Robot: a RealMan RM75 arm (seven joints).
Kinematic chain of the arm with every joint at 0, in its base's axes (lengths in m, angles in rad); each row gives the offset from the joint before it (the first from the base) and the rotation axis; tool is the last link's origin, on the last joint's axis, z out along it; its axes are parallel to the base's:
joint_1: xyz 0 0 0.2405 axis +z
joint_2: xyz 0 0 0 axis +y
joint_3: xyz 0 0 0.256 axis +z
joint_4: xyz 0 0 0 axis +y
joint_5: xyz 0 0 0.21 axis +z
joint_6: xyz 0 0 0 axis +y
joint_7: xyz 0 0 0.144 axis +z
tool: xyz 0 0 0
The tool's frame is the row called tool.
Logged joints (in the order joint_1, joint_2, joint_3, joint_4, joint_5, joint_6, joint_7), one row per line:
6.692, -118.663, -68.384, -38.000, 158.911, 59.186, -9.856
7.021, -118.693, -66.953, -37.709, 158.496, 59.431, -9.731
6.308, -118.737, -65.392, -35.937, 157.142, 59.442, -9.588
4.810, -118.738, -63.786, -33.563, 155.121, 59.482, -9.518
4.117, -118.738, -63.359, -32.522, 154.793, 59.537, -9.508
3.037, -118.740, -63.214, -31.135, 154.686, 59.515, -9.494
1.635, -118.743, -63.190, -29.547, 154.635, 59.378, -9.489
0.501, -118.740, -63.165, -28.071, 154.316, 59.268, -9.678
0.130, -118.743, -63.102, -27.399, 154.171, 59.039, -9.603
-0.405, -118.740, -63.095, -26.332, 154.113, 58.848, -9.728
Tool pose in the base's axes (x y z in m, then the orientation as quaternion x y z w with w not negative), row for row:
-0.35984, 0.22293, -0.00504, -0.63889, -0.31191, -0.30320, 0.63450
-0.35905, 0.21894, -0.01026, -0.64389, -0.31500, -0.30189, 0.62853
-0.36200, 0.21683, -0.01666, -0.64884, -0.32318, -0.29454, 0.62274
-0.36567, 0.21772, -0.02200, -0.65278, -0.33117, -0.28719, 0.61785
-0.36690, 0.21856, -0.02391, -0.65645, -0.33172, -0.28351, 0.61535
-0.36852, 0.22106, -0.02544, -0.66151, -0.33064, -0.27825, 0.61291
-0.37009, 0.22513, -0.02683, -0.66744, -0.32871, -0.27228, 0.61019
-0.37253, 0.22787, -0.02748, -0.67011, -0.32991, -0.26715, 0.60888
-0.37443, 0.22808, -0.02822, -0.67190, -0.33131, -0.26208, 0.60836
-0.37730, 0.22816, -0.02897, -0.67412, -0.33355, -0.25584, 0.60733
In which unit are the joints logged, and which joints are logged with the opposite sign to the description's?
The joints are logged in degrees. Opposite sign: none.
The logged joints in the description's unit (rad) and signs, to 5 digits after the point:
0.11680, -2.07106, -1.19353, -0.66323, 2.77352, 1.03299, -0.17202
0.12254, -2.07158, -1.16855, -0.65815, 2.76628, 1.03727, -0.16984
0.11010, -2.07235, -1.14131, -0.62722, 2.74265, 1.03746, -0.16734
0.08395, -2.07237, -1.11328, -0.58578, 2.70737, 1.03816, -0.16612
0.07186, -2.07237, -1.10582, -0.56762, 2.70165, 1.03912, -0.16595
0.05301, -2.07240, -1.10329, -0.54341, 2.69978, 1.03873, -0.16570
0.02854, -2.07246, -1.10287, -0.51569, 2.69889, 1.03634, -0.16561
0.00874, -2.07240, -1.10244, -0.48993, 2.69332, 1.03442, -0.16891
0.00227, -2.07246, -1.10134, -0.47820, 2.69079, 1.03042, -0.16760
-0.00707, -2.07240, -1.10122, -0.45958, 2.68978, 1.02709, -0.16979

